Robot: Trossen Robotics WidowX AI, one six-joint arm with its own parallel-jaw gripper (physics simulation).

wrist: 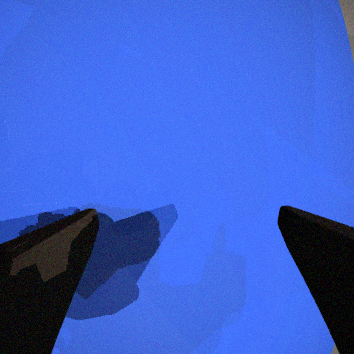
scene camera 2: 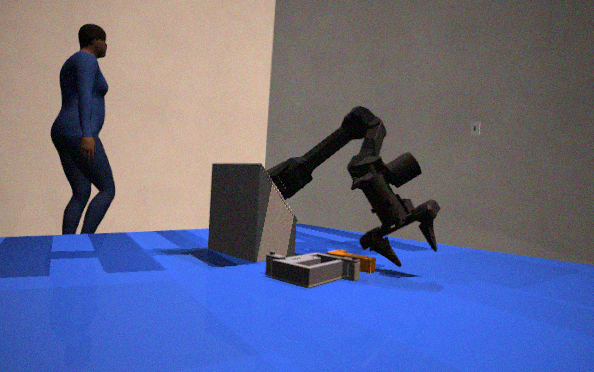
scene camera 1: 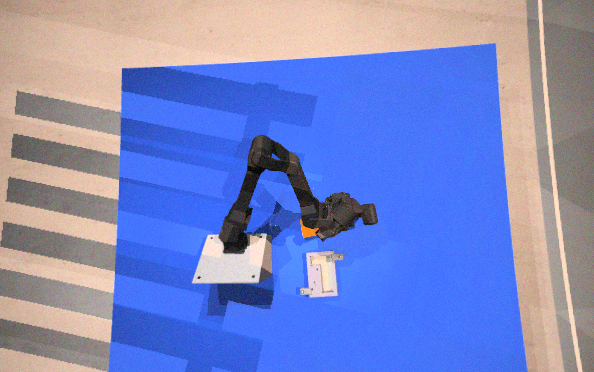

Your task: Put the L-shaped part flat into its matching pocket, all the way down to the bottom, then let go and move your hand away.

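Where they show: gripper, fingertip midpoint: (wrist: 189, 217) (scene camera 2: 418, 259); arm's base, origin of the base link: (scene camera 2: 264, 202) (scene camera 1: 235, 246).
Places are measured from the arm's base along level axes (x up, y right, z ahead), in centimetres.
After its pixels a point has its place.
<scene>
The orange L-shaped part (scene camera 1: 309, 230) @[y -5.2, x -10.1, z 22.0 cm] (scene camera 2: 367, 264) @[y -4.8, x -11.3, z 30.0 cm] lies low on the blue surface close to the pocket tray, partly hidden by the arm in scene camera 1. It does not show in the wrist view. The pale tray (scene camera 1: 312, 284) @[y 12.0, x -9.5, z 23.2 cm] (scene camera 2: 325, 274) @[y 10.2, x -11.3, z 30.8 cm] lies flat, with an L-shaped pocket that has no part in it and a small tab at each of two opposite corners. My gripper (scene camera 2: 417, 257) @[y -12.2, x -9.5, z 38.2 cm] (wrist: 189, 217) @[y -12.2, x -9.5, z 38.2 cm] is wide open and empty, tilted, with its fingertips above the surface to the right of the part in scene camera 2. In scene camera 1 the fingertips are hidden.
The arm's wedge-shaped base (scene camera 1: 232, 265) @[y 5.5, x 5.5, z 0.7 cm] (scene camera 2: 235, 210) @[y 10.2, x -1.9, z 1.4 cm] stands left of the tray in both scene views. The blue surface (scene camera 1: 425, 150) @[y -32.2, x -13.1, z 60.2 cm] (scene camera 2: 250, 325) @[y 34.5, x -13.0, z 39.2 cm] bears the base, part and tray. A person in blue (scene camera 2: 82, 100) stands far behind, at the left in scene camera 2.
</scene>
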